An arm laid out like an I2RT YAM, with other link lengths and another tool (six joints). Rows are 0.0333 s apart.
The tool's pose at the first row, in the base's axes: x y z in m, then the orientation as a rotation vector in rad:
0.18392 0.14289 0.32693 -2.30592 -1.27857 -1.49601
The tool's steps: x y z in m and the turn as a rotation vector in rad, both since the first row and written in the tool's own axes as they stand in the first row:
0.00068 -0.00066 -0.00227 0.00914 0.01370 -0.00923
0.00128 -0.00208 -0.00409 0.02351 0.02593 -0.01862
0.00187 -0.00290 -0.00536 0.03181 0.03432 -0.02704
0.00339 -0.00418 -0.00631 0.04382 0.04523 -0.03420
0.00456 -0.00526 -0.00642 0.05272 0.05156 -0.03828
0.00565 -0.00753 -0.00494 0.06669 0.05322 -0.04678
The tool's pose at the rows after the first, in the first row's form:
0.18198 0.14258 0.32841 -2.28327 -1.29166 -1.50296
0.17981 0.14293 0.32934 -2.25883 -1.30746 -1.50324
0.17844 0.14317 0.33018 -2.24236 -1.32013 -1.50547
0.17713 0.14440 0.33145 -2.22135 -1.33193 -1.50593
0.17649 0.14572 0.33207 -2.20799 -1.33941 -1.50422
0.17613 0.14855 0.33144 -2.19491 -1.35599 -1.49438

